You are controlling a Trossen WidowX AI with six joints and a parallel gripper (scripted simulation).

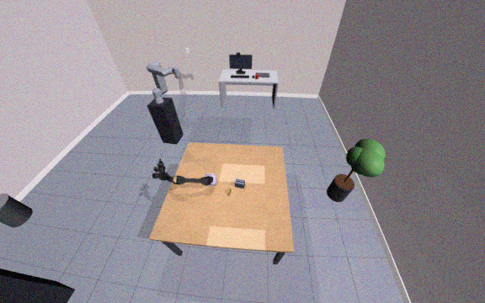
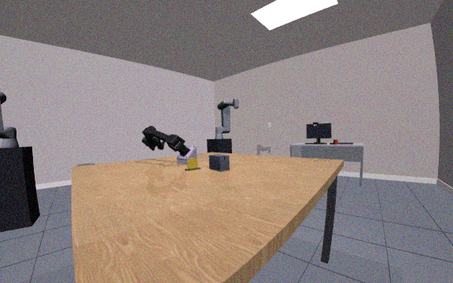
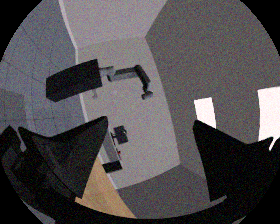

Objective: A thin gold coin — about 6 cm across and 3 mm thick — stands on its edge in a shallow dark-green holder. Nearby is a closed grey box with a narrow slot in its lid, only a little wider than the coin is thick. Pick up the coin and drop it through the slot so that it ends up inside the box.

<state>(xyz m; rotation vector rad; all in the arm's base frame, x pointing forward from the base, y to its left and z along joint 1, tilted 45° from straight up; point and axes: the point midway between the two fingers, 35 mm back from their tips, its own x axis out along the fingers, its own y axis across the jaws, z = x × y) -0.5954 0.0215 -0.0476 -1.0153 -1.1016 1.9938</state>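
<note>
Now: the gold coin 840 mm ahead of my gripper tip, 150 mm to the right of it and 150 mm below it.
</note>
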